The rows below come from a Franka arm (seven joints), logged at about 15 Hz.
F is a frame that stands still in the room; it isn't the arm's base.
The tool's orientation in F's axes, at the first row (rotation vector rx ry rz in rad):
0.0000 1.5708 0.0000
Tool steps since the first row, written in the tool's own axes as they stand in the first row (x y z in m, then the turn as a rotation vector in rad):
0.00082 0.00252 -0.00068 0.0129 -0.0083 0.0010
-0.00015 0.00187 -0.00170 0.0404 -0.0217 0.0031
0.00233 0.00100 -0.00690 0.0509 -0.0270 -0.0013
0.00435 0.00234 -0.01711 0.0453 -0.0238 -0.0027
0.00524 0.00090 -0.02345 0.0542 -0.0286 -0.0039
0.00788 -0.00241 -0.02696 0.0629 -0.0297 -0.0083
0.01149 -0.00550 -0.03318 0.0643 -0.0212 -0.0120
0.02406 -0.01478 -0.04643 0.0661 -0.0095 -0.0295
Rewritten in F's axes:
-0.00068 0.00252 -0.00082 0.0010 -0.0083 -0.0129
-0.00170 0.00187 0.00015 0.0031 -0.0217 -0.0404
-0.00690 0.00100 -0.00233 -0.0013 -0.0270 -0.0509
-0.01711 0.00234 -0.00435 -0.0027 -0.0238 -0.0453
-0.02345 0.00090 -0.00524 -0.0039 -0.0286 -0.0542
-0.02696 -0.00241 -0.00788 -0.0083 -0.0297 -0.0629
-0.03318 -0.00550 -0.01149 -0.0120 -0.0212 -0.0643
-0.04643 -0.01478 -0.02406 -0.0295 -0.0095 -0.0661

